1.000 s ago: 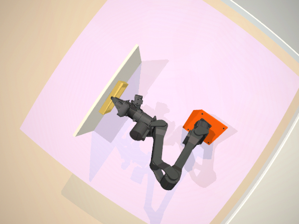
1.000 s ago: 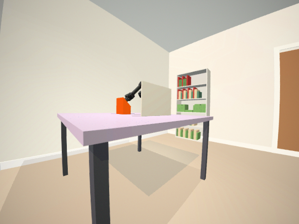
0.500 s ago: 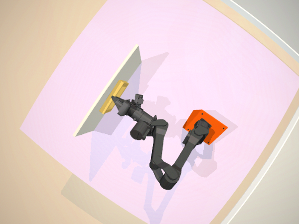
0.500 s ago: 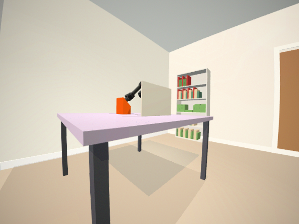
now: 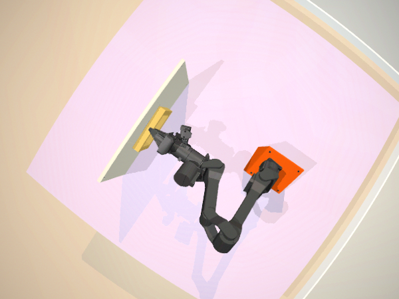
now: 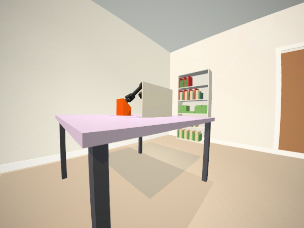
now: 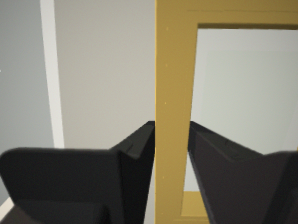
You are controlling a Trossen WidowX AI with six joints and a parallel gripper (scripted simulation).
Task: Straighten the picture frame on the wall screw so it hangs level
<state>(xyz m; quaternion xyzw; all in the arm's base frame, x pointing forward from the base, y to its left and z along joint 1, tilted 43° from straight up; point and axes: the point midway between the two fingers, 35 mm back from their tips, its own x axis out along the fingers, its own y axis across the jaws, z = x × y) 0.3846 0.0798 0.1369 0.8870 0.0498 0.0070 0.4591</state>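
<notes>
Right now the picture frame is 60 mm below my gripper tip and 10 mm ahead of it. Round my gripper tip: wall panel (80 mm below, 20 mm ahead).
</notes>
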